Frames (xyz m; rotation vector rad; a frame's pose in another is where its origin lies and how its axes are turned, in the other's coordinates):
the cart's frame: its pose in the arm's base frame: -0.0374 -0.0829 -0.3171 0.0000 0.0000 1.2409
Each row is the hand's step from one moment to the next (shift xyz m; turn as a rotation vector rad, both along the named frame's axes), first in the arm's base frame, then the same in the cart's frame.
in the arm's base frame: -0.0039 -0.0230 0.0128 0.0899 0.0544 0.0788
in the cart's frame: -0.0230 -0.0038 0.0128 0.0806 -0.0674 0.0788
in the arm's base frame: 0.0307 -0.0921 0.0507 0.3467 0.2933 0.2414
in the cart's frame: -0.0772 -0.0589 0.0507 0.3898 -0.2330 0.2414
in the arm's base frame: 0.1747 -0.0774 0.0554 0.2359 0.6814 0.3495
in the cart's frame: -0.0166 -0.1904 0.0554 0.7211 -0.0024 0.3495
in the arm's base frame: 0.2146 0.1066 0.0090 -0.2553 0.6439 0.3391
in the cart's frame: 0.1704 -0.1685 0.0090 0.5265 0.4501 0.3391
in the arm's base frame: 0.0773 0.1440 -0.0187 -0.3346 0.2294 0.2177
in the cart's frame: 0.1613 -0.0265 -0.0187 0.1086 0.3909 0.2177
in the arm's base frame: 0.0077 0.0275 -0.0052 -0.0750 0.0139 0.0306
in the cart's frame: 0.0285 0.0016 -0.0052 -0.0111 0.0755 0.0306
